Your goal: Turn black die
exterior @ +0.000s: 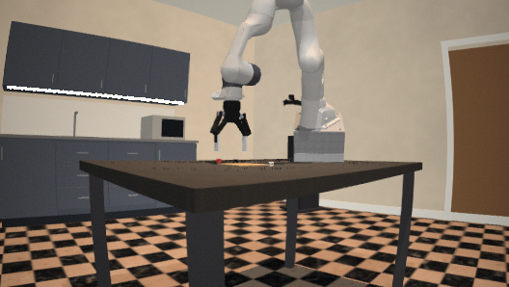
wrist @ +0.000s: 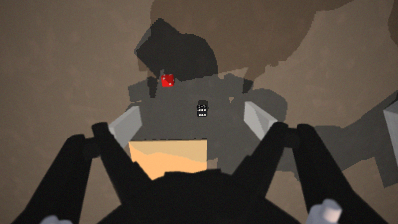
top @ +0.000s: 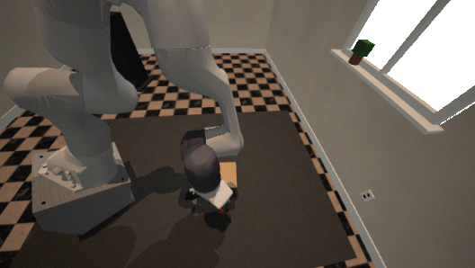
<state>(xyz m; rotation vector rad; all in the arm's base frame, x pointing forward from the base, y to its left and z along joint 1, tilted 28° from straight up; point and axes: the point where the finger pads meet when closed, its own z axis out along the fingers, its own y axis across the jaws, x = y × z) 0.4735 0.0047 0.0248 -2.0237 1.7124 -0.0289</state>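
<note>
My gripper is now 2 cm past the black die, 1 cm to the right of it and 5 cm above it. Round my hand: tan mat: 2 cm ahead, 15 cm to the left, 6 cm below; white die: 4 cm behind, 25 cm to the left, 5 cm below; red die: 4 cm ahead, 3 cm to the right, 5 cm below.
</note>
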